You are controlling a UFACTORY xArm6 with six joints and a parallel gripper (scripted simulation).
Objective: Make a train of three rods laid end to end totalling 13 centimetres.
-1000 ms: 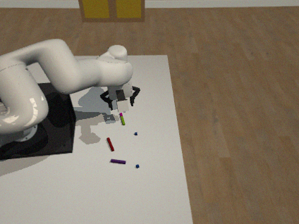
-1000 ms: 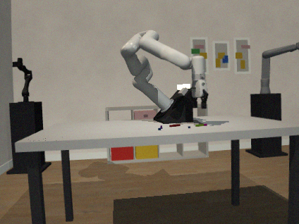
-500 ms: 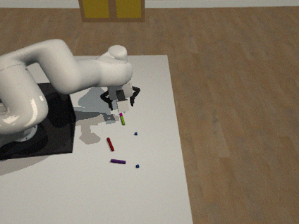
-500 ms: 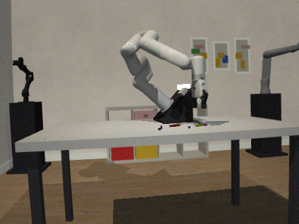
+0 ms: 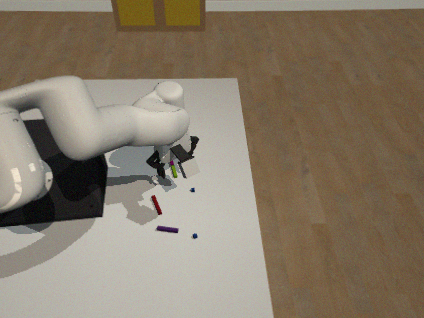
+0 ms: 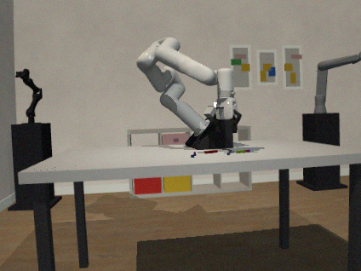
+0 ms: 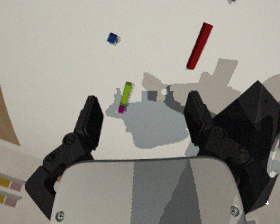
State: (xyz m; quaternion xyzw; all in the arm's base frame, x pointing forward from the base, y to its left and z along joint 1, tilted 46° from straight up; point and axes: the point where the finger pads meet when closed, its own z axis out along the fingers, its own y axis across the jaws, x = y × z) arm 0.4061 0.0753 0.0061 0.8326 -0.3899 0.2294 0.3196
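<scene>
Now: the purple rod 15 cm to the right of my hand, 10 cm below it and 1 cm behind it. The rest, counted from my hand: magenta rod (11 cm to the left, 10 cm below, 2 cm behind); red rod (10 cm below, 7 cm to the right, 6 cm behind); lime rod (10 cm below, 7 cm to the left, 1 cm behind).
</scene>
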